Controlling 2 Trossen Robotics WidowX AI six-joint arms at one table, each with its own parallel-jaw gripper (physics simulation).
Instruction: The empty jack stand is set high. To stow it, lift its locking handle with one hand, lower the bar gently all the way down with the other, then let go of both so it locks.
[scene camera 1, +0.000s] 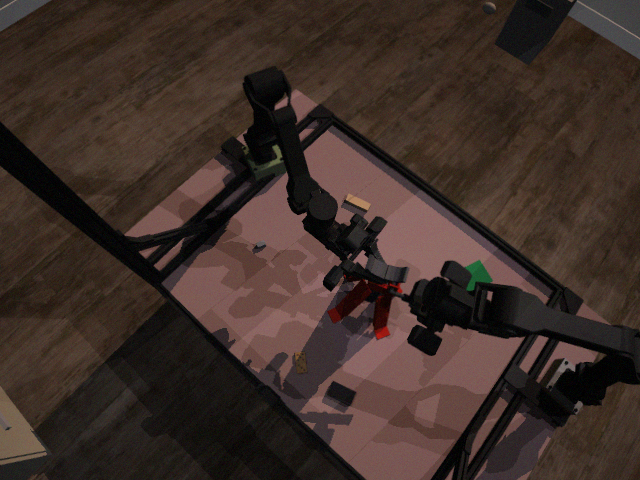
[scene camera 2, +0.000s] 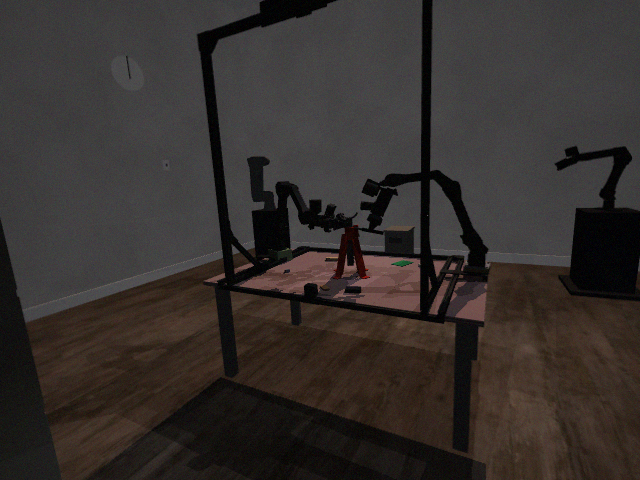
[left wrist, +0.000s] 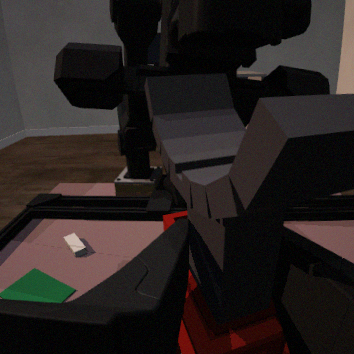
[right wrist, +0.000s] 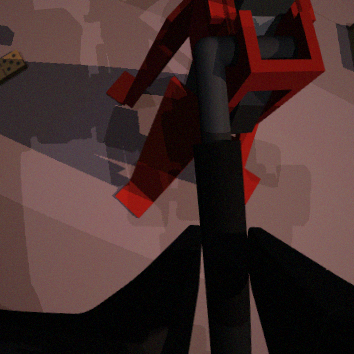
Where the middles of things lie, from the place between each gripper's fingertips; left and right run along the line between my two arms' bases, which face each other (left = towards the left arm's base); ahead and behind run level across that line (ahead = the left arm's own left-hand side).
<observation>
Right now my left hand is 1 cm to the right of the dark bar with saddle (scene camera 1: 386, 273) and 7 cm above it. Round my left hand: locking handle (right wrist: 217, 159) (1 cm ahead, 8 cm to the right, 4 cm below).
I see the locking handle 1 cm to the left of my right hand. Round my right hand: dark bar with saddle: 1 cm behind, 9 cm to the left, 4 cm below.
</observation>
